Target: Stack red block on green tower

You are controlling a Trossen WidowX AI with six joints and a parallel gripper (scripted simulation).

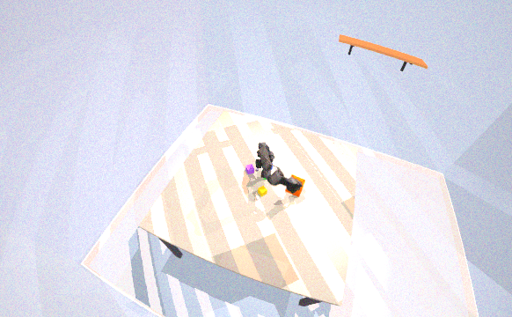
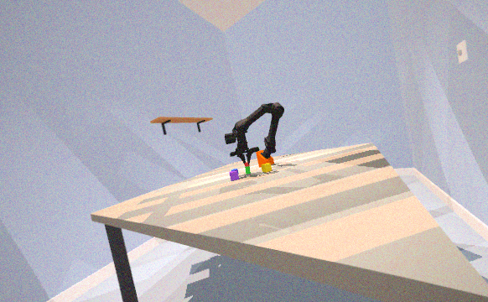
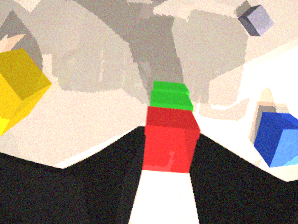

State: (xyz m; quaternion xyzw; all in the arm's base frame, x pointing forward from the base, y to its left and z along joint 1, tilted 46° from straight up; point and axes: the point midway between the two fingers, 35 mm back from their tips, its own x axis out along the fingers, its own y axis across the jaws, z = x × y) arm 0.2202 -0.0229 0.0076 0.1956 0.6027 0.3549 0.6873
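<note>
The red block is right at my gripper tip. Also, from my gripper tip: blue block (1 cm ahead, 11 cm to the right, 4 cm below); then yellow block (3 cm behind, 12 cm to the left, 3 cm below); then purple block (13 cm ahead, 1 cm to the right, 3 cm below).
</note>
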